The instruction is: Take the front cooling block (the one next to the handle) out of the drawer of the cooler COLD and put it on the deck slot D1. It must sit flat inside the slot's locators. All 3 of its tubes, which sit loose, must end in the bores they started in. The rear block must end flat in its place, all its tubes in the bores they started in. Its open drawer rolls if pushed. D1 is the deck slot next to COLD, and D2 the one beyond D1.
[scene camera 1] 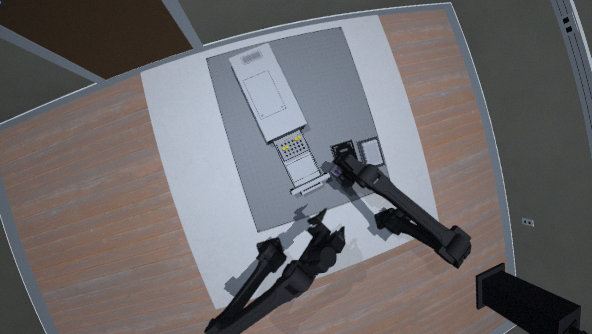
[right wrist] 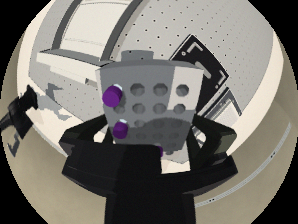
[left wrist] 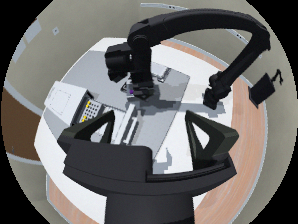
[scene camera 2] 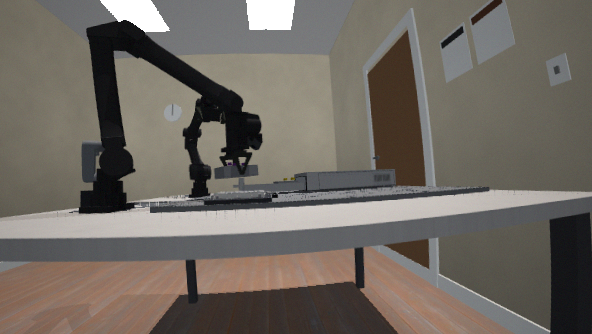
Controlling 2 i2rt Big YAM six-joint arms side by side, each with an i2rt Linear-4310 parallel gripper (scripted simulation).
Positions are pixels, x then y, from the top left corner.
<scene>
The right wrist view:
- my right gripper: 149,113
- cooling block: 169,107
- deck slot D1: 208,88
</scene>
